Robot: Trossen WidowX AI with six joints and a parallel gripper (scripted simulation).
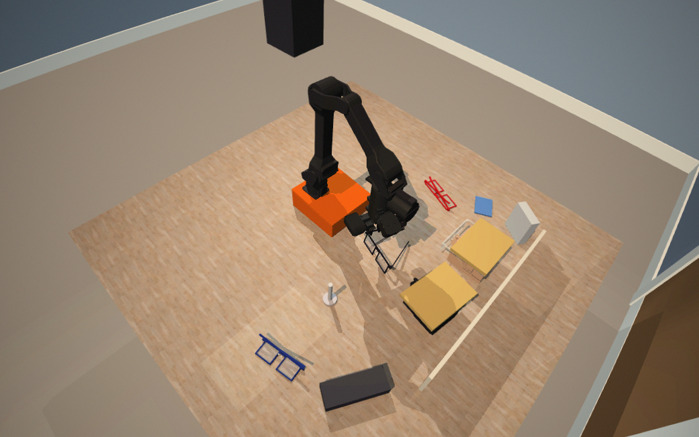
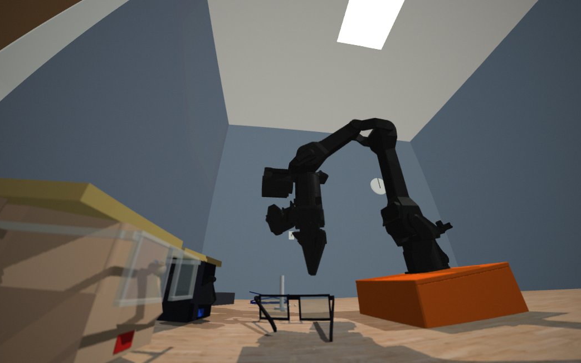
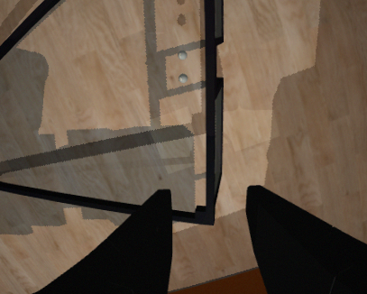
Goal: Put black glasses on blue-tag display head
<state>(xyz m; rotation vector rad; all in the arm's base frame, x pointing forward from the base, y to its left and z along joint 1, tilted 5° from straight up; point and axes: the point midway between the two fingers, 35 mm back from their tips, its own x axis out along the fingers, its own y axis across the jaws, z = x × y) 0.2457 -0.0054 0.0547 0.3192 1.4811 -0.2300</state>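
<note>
My gripper tip is 3 cm short of the grey peg stand, 22 cm to the left of it and 5 cm above it. Round my gripper tip: display head 24 cm ahead, 17 cm to the left, 2 cm below; then blue pad 18 cm ahead, 41 cm to the left, 7 cm below; then long strip 37 cm ahead, 5 cm to the left, 2 cm below.
</note>
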